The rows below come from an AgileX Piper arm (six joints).
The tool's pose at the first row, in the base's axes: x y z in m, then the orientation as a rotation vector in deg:
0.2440 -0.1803 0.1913 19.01 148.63 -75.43
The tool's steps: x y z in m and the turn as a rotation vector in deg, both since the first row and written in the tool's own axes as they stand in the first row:
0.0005 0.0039 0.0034 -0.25 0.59 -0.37
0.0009 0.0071 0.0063 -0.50 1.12 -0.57
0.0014 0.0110 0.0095 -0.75 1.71 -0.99
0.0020 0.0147 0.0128 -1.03 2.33 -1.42
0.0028 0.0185 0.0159 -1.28 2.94 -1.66
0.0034 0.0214 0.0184 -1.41 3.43 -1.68
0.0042 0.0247 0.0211 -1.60 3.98 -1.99
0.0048 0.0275 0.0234 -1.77 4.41 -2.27
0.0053 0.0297 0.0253 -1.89 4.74 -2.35
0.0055 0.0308 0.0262 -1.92 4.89 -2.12
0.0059 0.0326 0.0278 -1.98 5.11 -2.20
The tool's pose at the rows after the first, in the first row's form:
0.2450 -0.1808 0.1862 18.94 149.44 -75.31
0.2458 -0.1812 0.1820 19.04 150.12 -75.13
0.2467 -0.1815 0.1770 18.91 150.96 -75.03
0.2475 -0.1820 0.1721 18.78 151.84 -74.88
0.2482 -0.1823 0.1672 18.89 152.61 -74.72
0.2487 -0.1826 0.1634 19.21 153.09 -74.62
0.2491 -0.1828 0.1590 19.19 153.81 -74.54
0.2496 -0.1830 0.1554 19.13 154.40 -74.46
0.2499 -0.1832 0.1525 19.25 154.78 -74.37
0.2501 -0.1833 0.1511 19.66 154.81 -74.28
0.2504 -0.1835 0.1486 19.71 155.06 -74.25

